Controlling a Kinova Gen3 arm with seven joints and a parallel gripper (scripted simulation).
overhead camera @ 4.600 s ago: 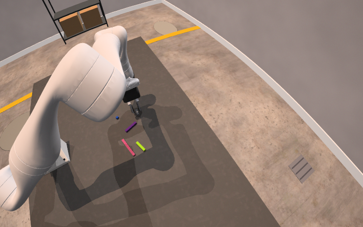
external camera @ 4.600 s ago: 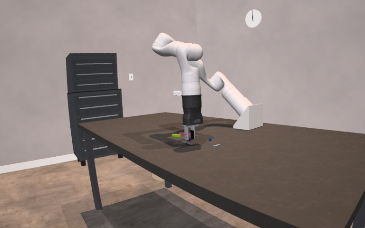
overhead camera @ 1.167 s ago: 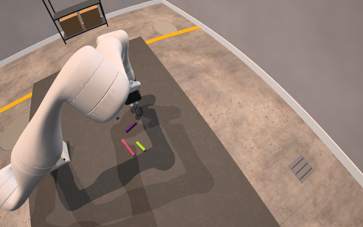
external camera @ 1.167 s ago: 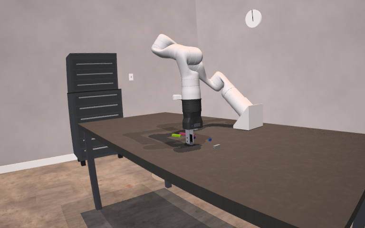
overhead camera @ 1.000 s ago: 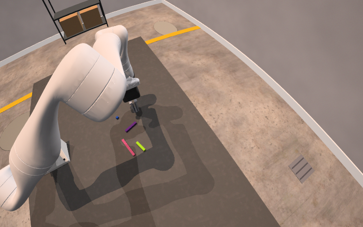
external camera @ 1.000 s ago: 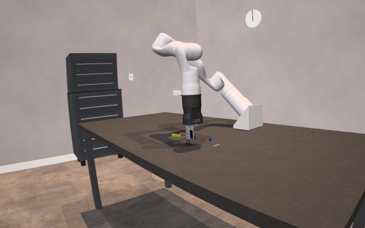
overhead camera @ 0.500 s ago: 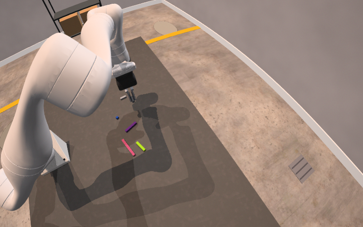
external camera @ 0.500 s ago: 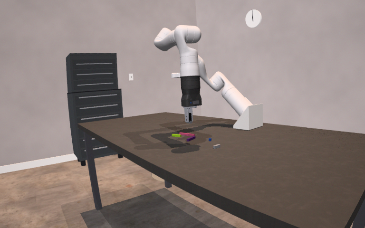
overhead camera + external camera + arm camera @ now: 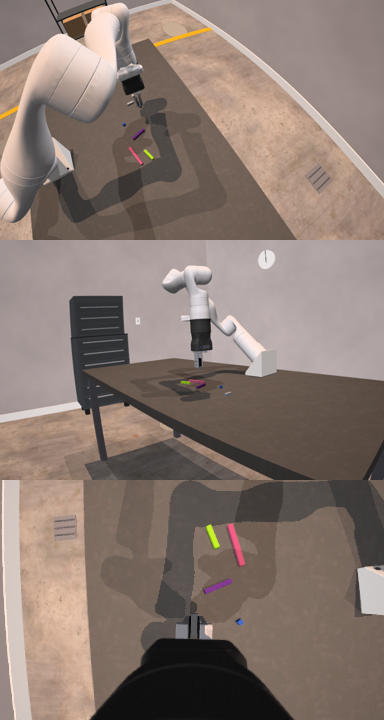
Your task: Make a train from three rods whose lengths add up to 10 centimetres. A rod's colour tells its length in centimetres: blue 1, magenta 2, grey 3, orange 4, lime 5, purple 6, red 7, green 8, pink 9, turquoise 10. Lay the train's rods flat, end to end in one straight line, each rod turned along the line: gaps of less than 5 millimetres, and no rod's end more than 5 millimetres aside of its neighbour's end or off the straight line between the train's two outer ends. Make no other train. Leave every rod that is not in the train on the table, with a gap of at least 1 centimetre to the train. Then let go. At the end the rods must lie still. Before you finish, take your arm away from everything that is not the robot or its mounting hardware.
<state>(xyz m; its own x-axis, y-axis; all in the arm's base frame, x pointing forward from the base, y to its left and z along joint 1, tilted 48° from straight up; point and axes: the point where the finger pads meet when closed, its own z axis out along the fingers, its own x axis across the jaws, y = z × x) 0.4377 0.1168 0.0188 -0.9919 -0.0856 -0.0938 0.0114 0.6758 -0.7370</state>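
Right now the blue rod is 110 mm below my hand, 100 mm behind it and 10 mm to the left of it. Round my hand: lime rod: 170 mm to the right, 110 mm below, 40 mm behind; then purple rod: 110 mm below, 60 mm to the right, 50 mm behind; then pink rod: 150 mm to the right, 110 mm below, 90 mm behind.
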